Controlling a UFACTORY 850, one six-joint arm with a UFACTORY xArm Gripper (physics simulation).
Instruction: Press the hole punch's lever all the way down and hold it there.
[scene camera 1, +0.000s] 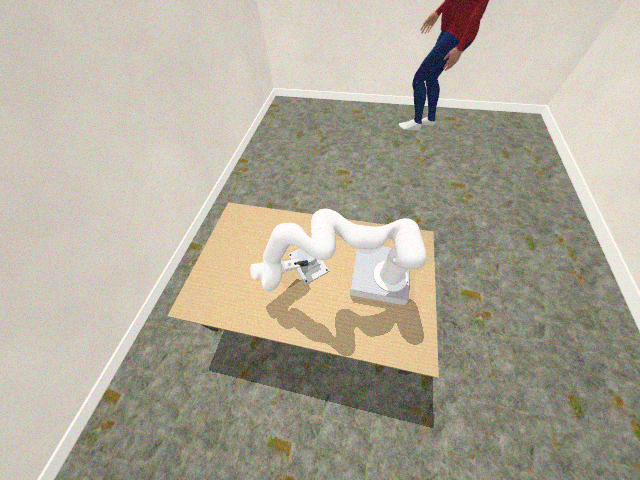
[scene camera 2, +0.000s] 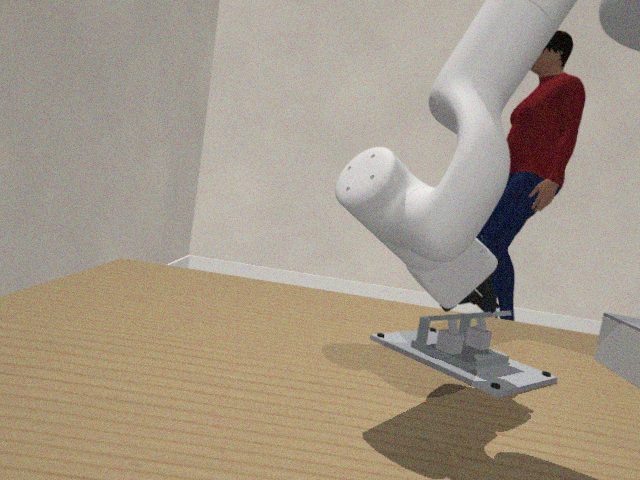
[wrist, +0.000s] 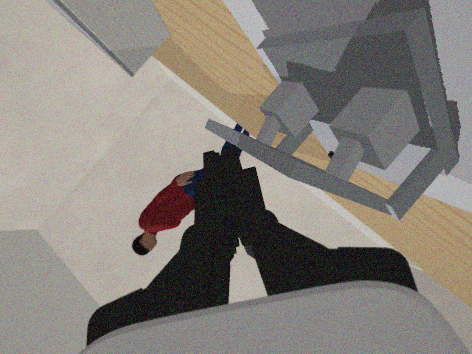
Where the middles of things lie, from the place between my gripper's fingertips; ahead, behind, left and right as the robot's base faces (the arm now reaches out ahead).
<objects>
Right now my hand is 10 mm short of the hole punch lever (wrist: 335, 179), 50 mm to the left of it and 40 mm above it. From my hand the other things lie so: light base plate (scene camera 2: 500, 380): 10 mm ahead, 50 mm to the right, 100 mm below.
</objects>
